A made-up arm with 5 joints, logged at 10 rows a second.
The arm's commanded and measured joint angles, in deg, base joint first. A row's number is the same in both.
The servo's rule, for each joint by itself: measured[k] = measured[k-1] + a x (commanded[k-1-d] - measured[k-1]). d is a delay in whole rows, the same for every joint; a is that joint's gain. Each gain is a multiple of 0.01, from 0.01 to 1. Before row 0 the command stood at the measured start. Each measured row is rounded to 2 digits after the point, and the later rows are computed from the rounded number. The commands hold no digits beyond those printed.
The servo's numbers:
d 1
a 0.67 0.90 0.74 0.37 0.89
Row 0, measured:
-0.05, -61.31, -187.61, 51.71, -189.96
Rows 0 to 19, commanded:
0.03, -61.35, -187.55, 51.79, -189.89
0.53, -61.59, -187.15, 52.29, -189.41
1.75, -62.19, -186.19, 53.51, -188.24
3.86, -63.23, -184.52, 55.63, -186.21
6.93, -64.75, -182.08, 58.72, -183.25
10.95, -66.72, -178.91, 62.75, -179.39
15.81, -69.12, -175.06, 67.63, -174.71
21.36, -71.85, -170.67, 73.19, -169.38
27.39, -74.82, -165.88, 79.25, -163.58
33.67, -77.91, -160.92, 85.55, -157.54
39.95, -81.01, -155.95, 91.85, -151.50
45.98, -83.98, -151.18, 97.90, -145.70
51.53, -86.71, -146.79, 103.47, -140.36
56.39, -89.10, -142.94, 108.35, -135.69
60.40, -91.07, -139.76, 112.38, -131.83
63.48, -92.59, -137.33, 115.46, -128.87
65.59, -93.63, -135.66, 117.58, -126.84
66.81, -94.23, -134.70, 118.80, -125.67
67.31, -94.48, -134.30, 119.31, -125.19
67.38, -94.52, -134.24, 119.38, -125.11
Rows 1 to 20, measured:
-0.05, -61.31, -187.61, 51.71, -189.96
0.00, -61.35, -187.57, 51.74, -189.90
0.36, -61.57, -187.26, 51.94, -189.46
1.29, -62.13, -186.47, 52.52, -188.37
3.01, -63.12, -185.03, 53.67, -186.45
5.64, -64.59, -182.85, 55.54, -183.60
9.20, -66.51, -179.93, 58.21, -179.85
13.63, -68.86, -176.33, 61.70, -175.28
18.81, -71.55, -172.14, 65.95, -170.03
24.56, -74.49, -167.51, 70.87, -164.29
30.66, -77.57, -162.63, 76.30, -158.28
36.88, -80.67, -157.69, 82.05, -152.25
42.98, -83.65, -152.87, 87.91, -146.42
48.71, -86.40, -148.37, 93.67, -141.03
53.86, -88.83, -144.35, 99.10, -136.28
58.24, -90.85, -140.95, 104.01, -132.32
61.75, -92.42, -138.27, 108.25, -129.25
64.32, -93.51, -136.34, 111.70, -127.11
65.99, -94.16, -135.13, 114.33, -125.83
66.87, -94.45, -134.52, 116.17, -125.26

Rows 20 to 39, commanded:
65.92, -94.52, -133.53, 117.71, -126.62
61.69, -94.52, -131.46, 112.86, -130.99
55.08, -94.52, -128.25, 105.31, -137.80
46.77, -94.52, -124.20, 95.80, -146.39
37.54, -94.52, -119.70, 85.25, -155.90
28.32, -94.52, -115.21, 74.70, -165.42
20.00, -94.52, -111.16, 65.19, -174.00
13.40, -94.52, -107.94, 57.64, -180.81
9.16, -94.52, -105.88, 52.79, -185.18
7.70, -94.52, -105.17, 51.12, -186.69
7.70, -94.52, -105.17, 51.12, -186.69
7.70, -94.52, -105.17, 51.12, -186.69
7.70, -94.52, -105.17, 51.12, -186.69
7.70, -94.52, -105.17, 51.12, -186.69
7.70, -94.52, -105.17, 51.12, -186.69
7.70, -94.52, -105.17, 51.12, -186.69
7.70, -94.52, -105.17, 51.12, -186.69
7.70, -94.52, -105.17, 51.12, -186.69
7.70, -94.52, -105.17, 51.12, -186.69
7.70, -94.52, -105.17, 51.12, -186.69
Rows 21 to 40, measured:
67.21, -94.51, -134.31, 117.36, -125.13
66.35, -94.52, -133.73, 117.49, -126.46
63.23, -94.52, -132.05, 115.78, -130.49
57.77, -94.52, -129.24, 111.91, -137.00
50.40, -94.52, -125.51, 105.95, -145.36
41.78, -94.52, -121.21, 98.29, -154.74
32.76, -94.52, -116.77, 89.56, -164.25
24.21, -94.52, -112.62, 80.54, -172.93
16.97, -94.52, -109.16, 72.07, -179.94
11.74, -94.52, -106.73, 64.94, -184.60
9.03, -94.52, -105.58, 59.83, -186.46
8.14, -94.52, -105.28, 56.61, -186.66
7.85, -94.52, -105.20, 54.58, -186.69
7.75, -94.52, -105.18, 53.30, -186.69
7.72, -94.52, -105.17, 52.49, -186.69
7.71, -94.52, -105.17, 51.98, -186.69
7.70, -94.52, -105.17, 51.66, -186.69
7.70, -94.52, -105.17, 51.46, -186.69
7.70, -94.52, -105.17, 51.33, -186.69
7.70, -94.52, -105.17, 51.25, -186.69

